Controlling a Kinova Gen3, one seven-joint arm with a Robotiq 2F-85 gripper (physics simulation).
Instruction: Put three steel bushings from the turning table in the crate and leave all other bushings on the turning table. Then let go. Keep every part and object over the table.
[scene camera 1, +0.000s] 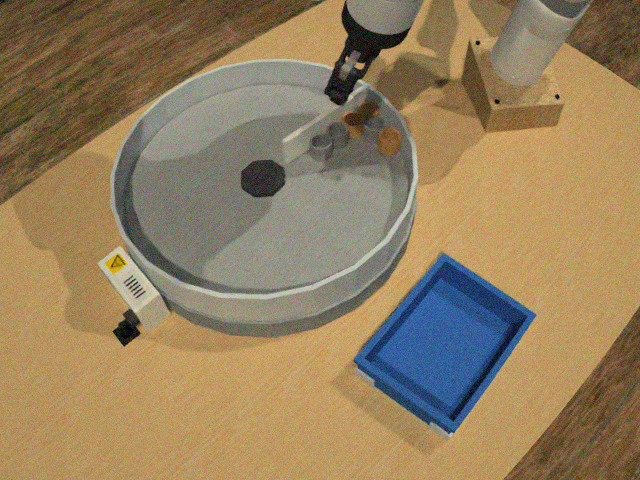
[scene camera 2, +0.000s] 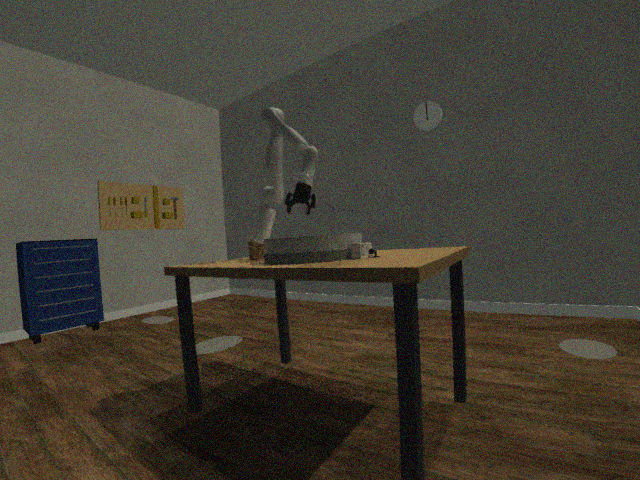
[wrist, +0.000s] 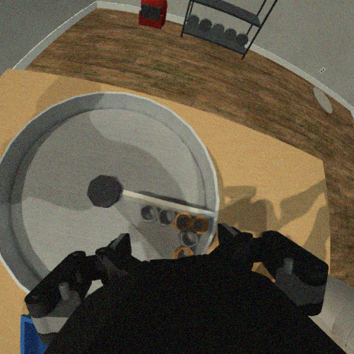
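Pixels of known places: gripper, fingertip midpoint: (scene camera 2: 297, 214); arm's base, link origin: (scene camera 1: 516, 62) (scene camera 2: 259, 243).
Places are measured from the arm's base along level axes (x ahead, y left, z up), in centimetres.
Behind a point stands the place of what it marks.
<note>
The grey turning table (scene camera 1: 289, 305) @[z -1.1, x 56.1, y 6.4 cm] (scene camera 2: 305, 249) @[z -3.2, x 55.1, y -30.0 cm] (wrist: 60, 150) holds three steel bushings and three copper-coloured ones beside its white divider (scene camera 1: 320, 124) @[z 0.7, x 34.5, y -11.0 cm] (wrist: 170, 202). One steel bushing (scene camera 1: 321, 147) (wrist: 149, 214) is nearest the hub; a second steel bushing (scene camera 1: 338, 134) @[z -2.8, x 31.8, y -10.2 cm] (wrist: 166, 216) is beside it. The third steel bushing (scene camera 1: 373, 122) @[z -1.6, x 27.2, y -7.5 cm] (wrist: 189, 237) lies among the copper-coloured bushings (scene camera 1: 354, 124) @[z -2.9, x 28.6, y -10.0 cm] (scene camera 1: 368, 109) @[z -1.9, x 25.5, y -10.2 cm] (scene camera 1: 389, 141). The blue crate (scene camera 1: 405, 398) @[z -3.8, x 54.0, y 23.5 cm] (wrist: 30, 332) is empty. My gripper (scene camera 1: 338, 97) (scene camera 2: 300, 210) @[z 12.6, x 33.2, y -6.0 cm] (wrist: 174, 238) is open, empty, and high above the turning table.
A white drive box (scene camera 1: 134, 289) @[z -2.5, x 68.8, y -9.6 cm] with a black knob (scene camera 1: 126, 332) @[z -7.6, x 73.0, y -8.4 cm] sits against the turning table's side. The arm's wooden base block (scene camera 1: 522, 116) @[z -5.0, x 5.2, y 6.0 cm] stands near the bushings' side. The turning table has a raised rim. A blue tool cabinet (scene camera 2: 61, 284) stands on the floor away from the table.
</note>
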